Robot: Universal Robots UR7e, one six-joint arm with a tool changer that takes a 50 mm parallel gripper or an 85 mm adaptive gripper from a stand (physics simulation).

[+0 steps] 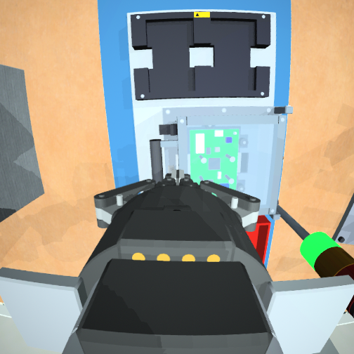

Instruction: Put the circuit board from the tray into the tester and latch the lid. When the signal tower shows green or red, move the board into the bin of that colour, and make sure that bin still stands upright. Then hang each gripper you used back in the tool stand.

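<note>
The green circuit board [214,157] lies in the tester [167,111], seen through the clear lid [260,160]. The lid lies over the board; whether it is fully down and latched I cannot tell. A dark upright handle [156,160] stands at the tester's left side, below a small black block [168,129]. My gripper [178,177] is the adaptive one, its fingertips together with no held object visible, just right of the handle and over the lid's left edge. The signal tower [327,255] at lower right has its green segment brightly lit. Part of a red bin [261,237] shows behind the gripper.
A dark two-part holder [172,60] with a yellow warning label is beyond the tester, on a white plate on a blue base [114,90]. A grey metal-look surface [17,145] is at the left edge. A grey panel [346,225] shows at the right edge, near the tower.
</note>
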